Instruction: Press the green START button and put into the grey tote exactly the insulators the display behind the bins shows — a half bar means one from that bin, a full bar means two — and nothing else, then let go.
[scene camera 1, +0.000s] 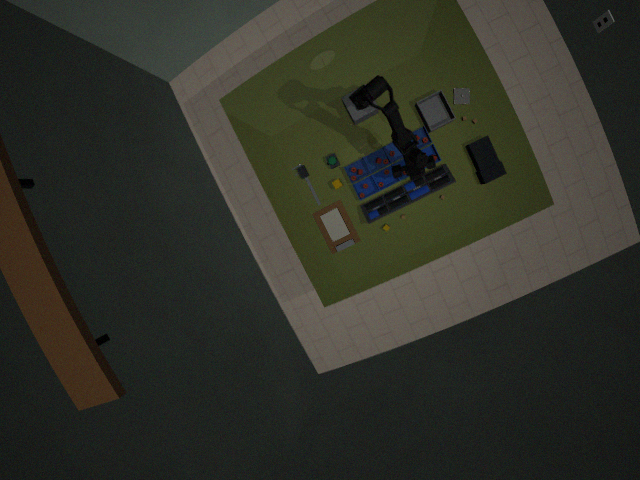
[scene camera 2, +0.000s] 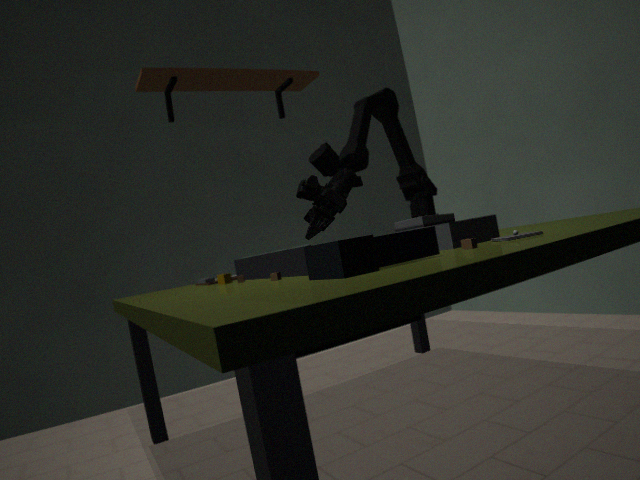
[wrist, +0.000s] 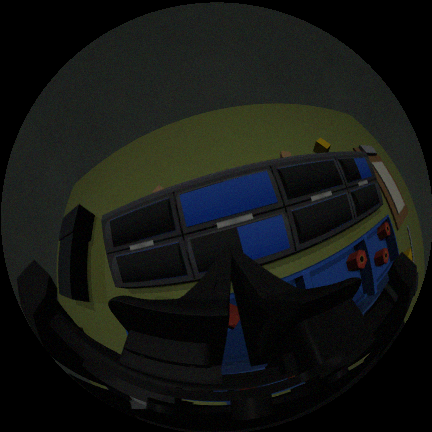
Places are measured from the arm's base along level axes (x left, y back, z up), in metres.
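Where they show: gripper, fingertip midpoint: (scene camera 1: 416, 179) (scene camera 2: 307, 238) (wrist: 228, 253); arm's base, link origin: (scene camera 1: 361, 101) (scene camera 2: 424, 217).
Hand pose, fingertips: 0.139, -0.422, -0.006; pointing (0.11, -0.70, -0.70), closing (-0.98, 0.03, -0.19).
Observation:
Each offset is from my fingertips to the centre of the thing, as dx, dy, dz. "*": to the spot under its first point.
My gripper (scene camera 1: 416, 180) (scene camera 2: 308, 236) (wrist: 228, 253) is shut and empty, tips together above the front of the blue bins (scene camera 1: 369, 164) (wrist: 325, 273). The bins hold several red insulators, such as one insulator @[-0.237, +0.043, -0.059] (scene camera 1: 365, 186) near the left end and another insulator @[-0.163, +0.028, -0.059] (wrist: 357, 260) in the wrist view; one partly hidden insulator @[+0.010, +0.055, -0.060] (wrist: 233, 317) shows behind the fingers. The display @[* -0.006, -0.060, -0.015] (scene camera 1: 418, 192) (wrist: 227, 200) shows, in the wrist view, a full blue bar second from left on top, a half bar below it and a half bar top right. The grey tote @[+0.181, +0.284, -0.050] (scene camera 1: 434, 111) looks empty. The green START button @[-0.356, +0.212, -0.057] (scene camera 1: 332, 160) stands left of the bins.
A black box @[+0.346, -0.001, -0.049] (scene camera 1: 485, 161) (wrist: 75, 255) stands beside the display. A framed white board @[-0.440, -0.115, -0.068] (scene camera 1: 334, 224) (wrist: 390, 185), yellow cubes @[-0.367, +0.094, -0.058] (scene camera 1: 337, 183) @[-0.196, -0.185, -0.064] (scene camera 1: 386, 227) and a long-handled tool @[* -0.521, +0.206, -0.058] (scene camera 1: 302, 172) lie around the left side. A metal plate @[+0.332, +0.324, -0.067] (scene camera 1: 461, 96) lies beyond the tote.

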